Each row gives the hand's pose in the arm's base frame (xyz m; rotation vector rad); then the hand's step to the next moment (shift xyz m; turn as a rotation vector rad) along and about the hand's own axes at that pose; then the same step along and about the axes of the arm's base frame.
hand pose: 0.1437 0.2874 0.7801 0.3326 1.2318 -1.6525
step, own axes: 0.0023 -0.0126 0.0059 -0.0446 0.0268 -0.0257
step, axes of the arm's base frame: -0.0096 -0.0065 0.0080 0.0342 0.0466 0.0049
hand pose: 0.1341 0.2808 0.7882 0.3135 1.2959 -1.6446
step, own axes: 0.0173 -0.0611 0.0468 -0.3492 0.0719 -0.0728
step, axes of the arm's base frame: -0.0411 -0.0519 0.0429 0.2021 0.2491 0.1719
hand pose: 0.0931 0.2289 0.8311 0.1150 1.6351 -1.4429
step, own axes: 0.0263 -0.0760 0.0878 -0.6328 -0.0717 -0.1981
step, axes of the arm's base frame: -0.0119 -0.1082 0.0483 0.2076 0.4435 0.4528
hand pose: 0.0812 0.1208 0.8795 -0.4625 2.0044 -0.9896
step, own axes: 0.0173 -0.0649 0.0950 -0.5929 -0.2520 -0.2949
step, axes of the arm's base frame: 0.0646 -0.0963 0.0093 0.0996 0.3527 0.6063
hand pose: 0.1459 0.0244 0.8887 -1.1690 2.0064 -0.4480
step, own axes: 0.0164 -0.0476 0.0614 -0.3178 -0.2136 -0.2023
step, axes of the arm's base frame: 0.0694 -0.0343 -0.0175 0.0660 0.1451 0.4027
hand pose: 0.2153 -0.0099 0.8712 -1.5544 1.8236 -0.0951
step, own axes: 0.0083 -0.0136 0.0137 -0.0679 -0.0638 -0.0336
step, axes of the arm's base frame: 0.0189 -0.0057 -0.0073 0.0345 0.0299 0.0879
